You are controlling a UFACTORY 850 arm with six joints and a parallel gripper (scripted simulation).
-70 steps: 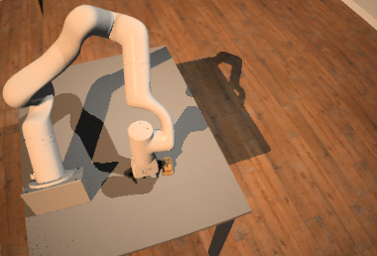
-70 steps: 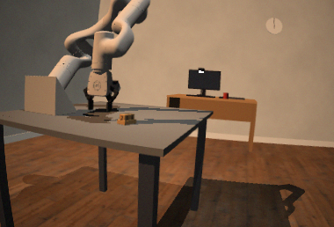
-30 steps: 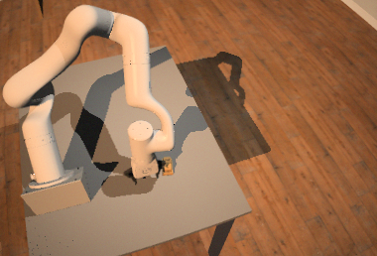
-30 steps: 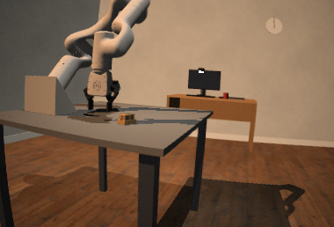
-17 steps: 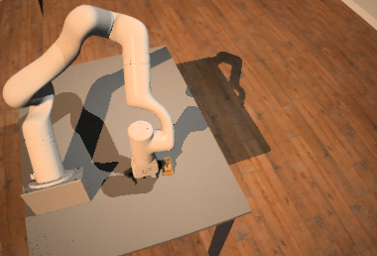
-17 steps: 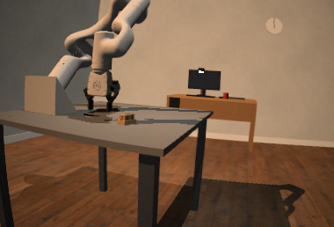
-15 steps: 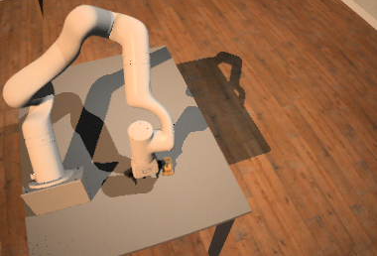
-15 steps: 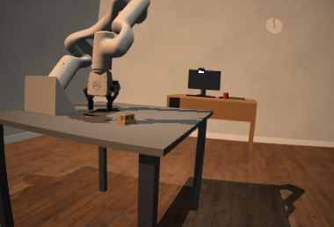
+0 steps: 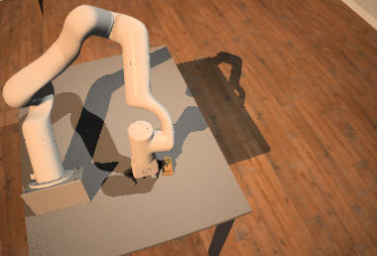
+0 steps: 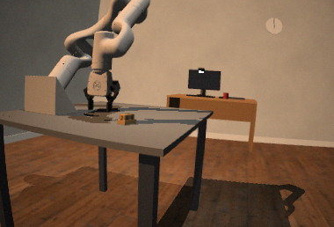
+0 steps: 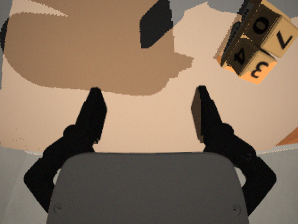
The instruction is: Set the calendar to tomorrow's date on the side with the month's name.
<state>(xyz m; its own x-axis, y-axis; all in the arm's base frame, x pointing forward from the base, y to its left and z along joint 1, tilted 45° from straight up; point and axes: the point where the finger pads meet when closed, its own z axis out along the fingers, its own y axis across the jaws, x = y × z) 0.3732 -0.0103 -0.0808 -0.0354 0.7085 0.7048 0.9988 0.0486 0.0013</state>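
The orange cube lies 10 cm ahead of my hand, 3 cm to the left of it and 3 cm below it. Round my hand: calendar cube (11 cm ahead, 6 cm to the left, 3 cm below); orange tray (10 cm ahead, 5 cm to the left, 5 cm below).
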